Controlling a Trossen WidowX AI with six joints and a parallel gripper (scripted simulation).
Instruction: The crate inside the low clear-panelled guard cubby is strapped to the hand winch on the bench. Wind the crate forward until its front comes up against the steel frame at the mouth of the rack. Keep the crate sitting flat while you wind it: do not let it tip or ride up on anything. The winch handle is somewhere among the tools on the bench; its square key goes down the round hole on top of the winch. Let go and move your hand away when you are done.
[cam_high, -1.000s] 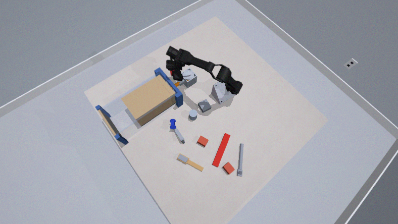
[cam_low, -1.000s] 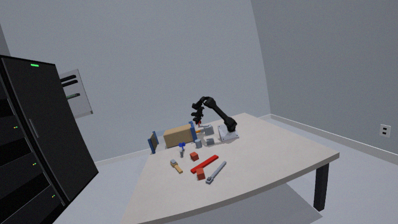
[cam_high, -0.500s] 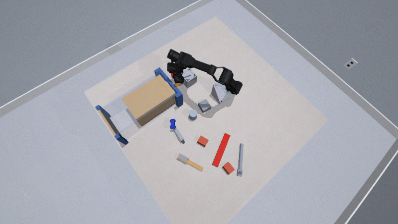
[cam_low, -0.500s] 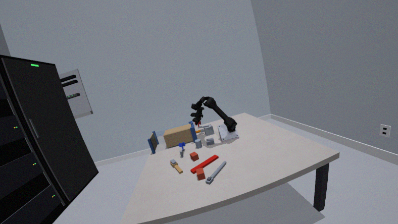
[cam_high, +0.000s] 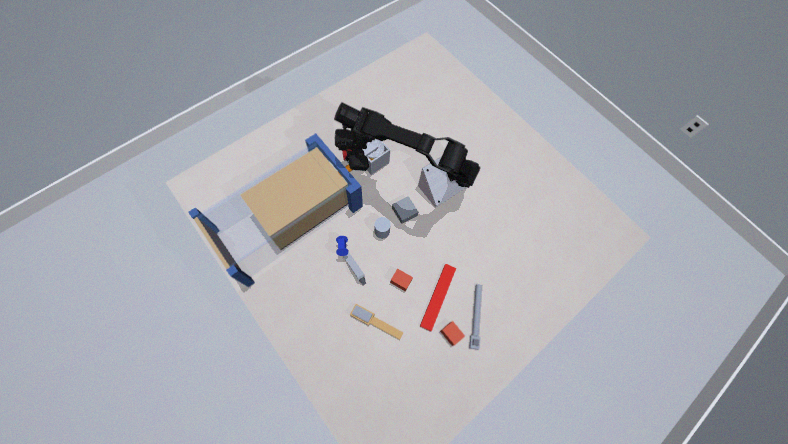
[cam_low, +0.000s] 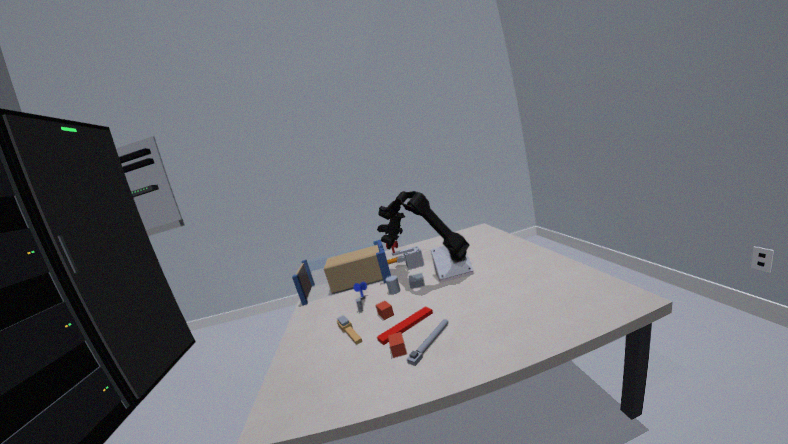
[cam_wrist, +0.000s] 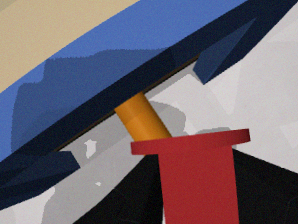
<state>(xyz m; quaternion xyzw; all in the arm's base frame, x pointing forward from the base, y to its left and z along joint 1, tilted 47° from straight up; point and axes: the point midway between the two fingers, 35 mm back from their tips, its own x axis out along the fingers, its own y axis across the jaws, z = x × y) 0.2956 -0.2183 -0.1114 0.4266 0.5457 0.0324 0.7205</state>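
The blue frame lies 4 cm ahead of my gripper tip, 1 cm to the left of it and 3 cm below it. The rest, counted from my gripper tip: red knob: 2 cm behind, 1 cm to the left; then grey winch: 13 cm behind, 1 cm to the right, 10 cm below; then red-knobbed handle: 5 cm behind, 3 cm below.
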